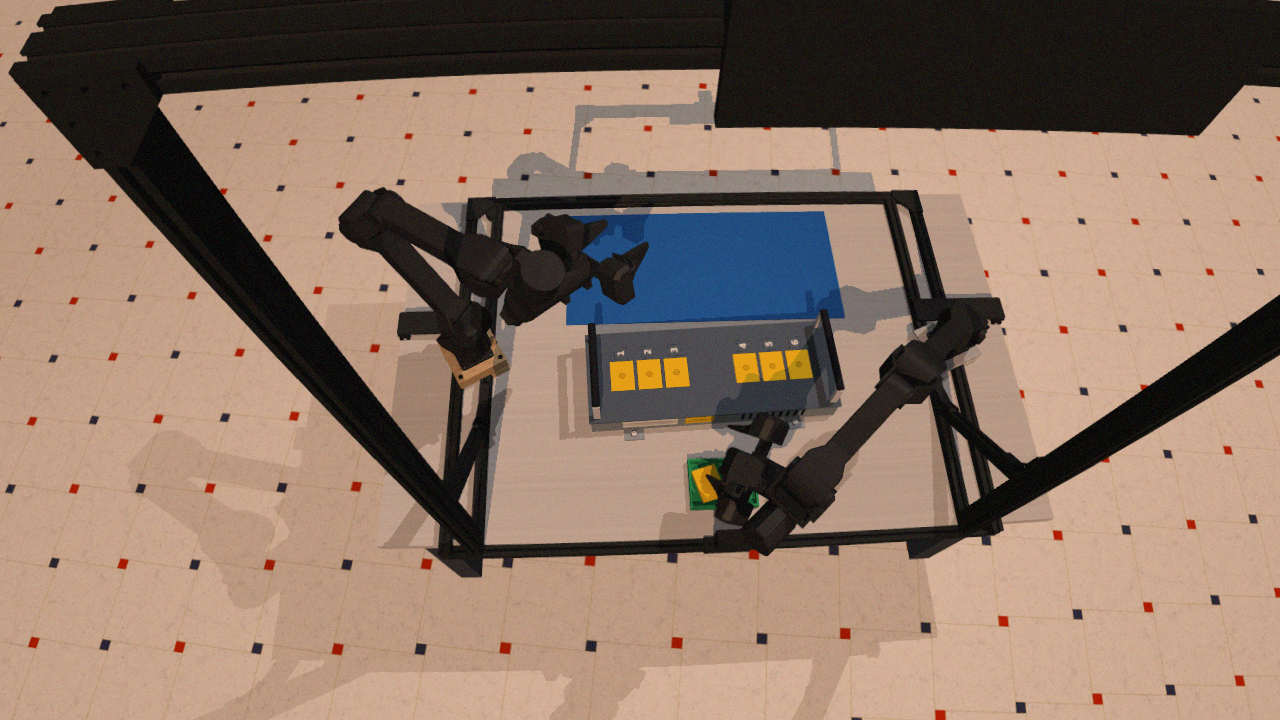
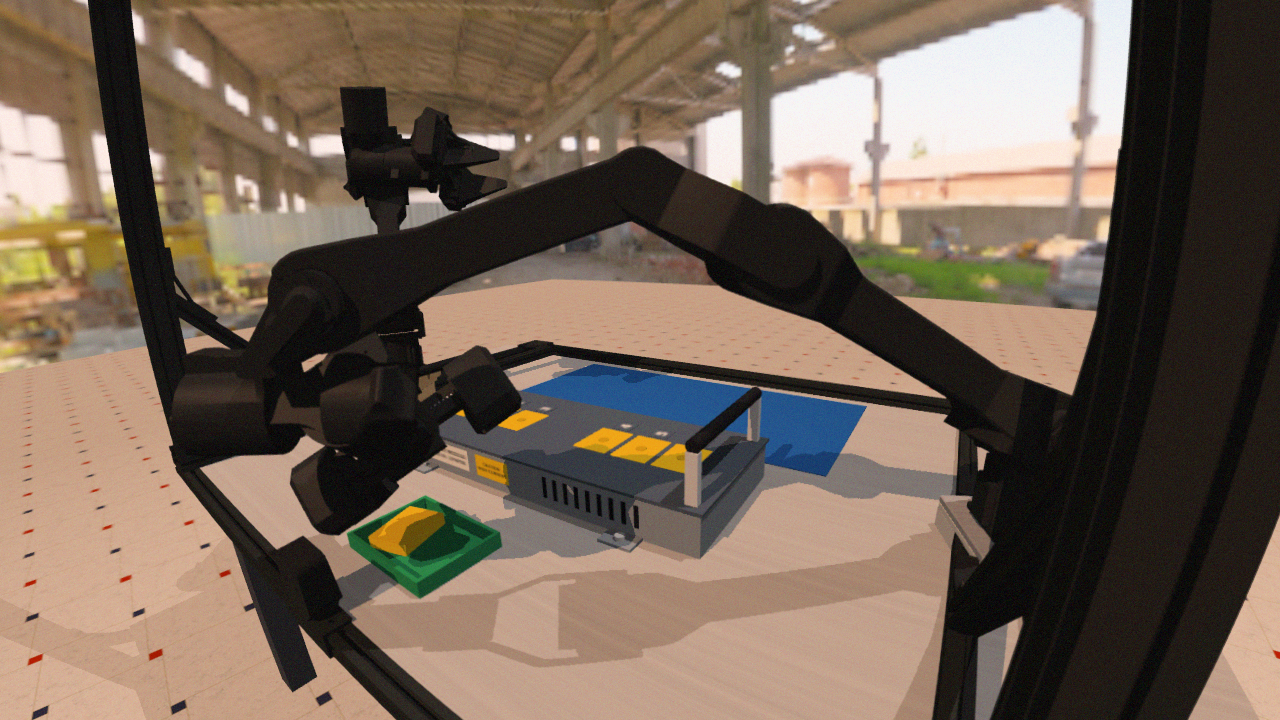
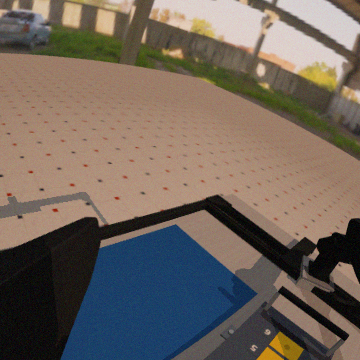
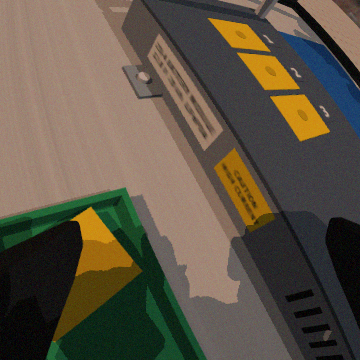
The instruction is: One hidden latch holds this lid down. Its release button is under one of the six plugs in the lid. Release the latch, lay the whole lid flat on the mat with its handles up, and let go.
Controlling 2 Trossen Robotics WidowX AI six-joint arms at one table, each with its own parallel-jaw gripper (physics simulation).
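Frame: origin at the left arm's base, x ahead, y left, z up, level; centimetres.
Where they show: left gripper, fingertip midpoint: (image 1: 627, 232) (image 2: 503, 170) (image 3: 229, 232); right gripper, fingertip midpoint: (image 1: 718, 450) (image 2: 436, 455) (image 4: 207, 233); left arm's base, origin of the base link: (image 1: 471, 350); right arm's base, origin of the base link: (image 3: 318, 271).
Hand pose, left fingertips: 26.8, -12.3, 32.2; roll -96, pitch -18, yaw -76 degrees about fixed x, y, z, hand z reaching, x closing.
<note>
Each offset is from my left fingertips to the top centre of the thing, as dx, dy, dz. "spot": to the spot under its first point. Level surfaces: height alone.
The grey lid (image 1: 711, 344) (image 2: 550, 443) (image 4: 215, 65) lies level on its module, handles up at both ends; the right handle @[spot: +28.0, -24.7, -25.9] (image 1: 832, 353) (image 2: 725, 420) shows clearly. All six numbered places show yellow plugs, including plug 1 @[-5.1, -6.7, -32.0] (image 1: 622, 376) and plug 6 @[+24.4, -21.5, -32.0] (image 1: 798, 364). The blue mat @[dz -36.7] (image 1: 742, 259) (image 2: 819, 434) (image 3: 160, 290) lies behind the lid. My left gripper (image 1: 624, 235) (image 2: 501, 170) is open and empty, high above the mat's left end. My right gripper (image 1: 721, 455) (image 4: 207, 233) is open and empty, between the module's front and the green tray. The latch is hidden.
The green tray @[+0.4, -32.4, -35.2] (image 1: 690, 488) (image 2: 447, 574) (image 4: 130, 212) stands in front of the module with a tilted yellow block @[-1.8, -31.2, -35.2] (image 1: 704, 483) (image 2: 407, 528) (image 4: 107, 255) in it. Small metal tabs (image 1: 633, 433) (image 2: 617, 540) (image 4: 142, 82) stick out at the module's front. A black frame surrounds the table.
</note>
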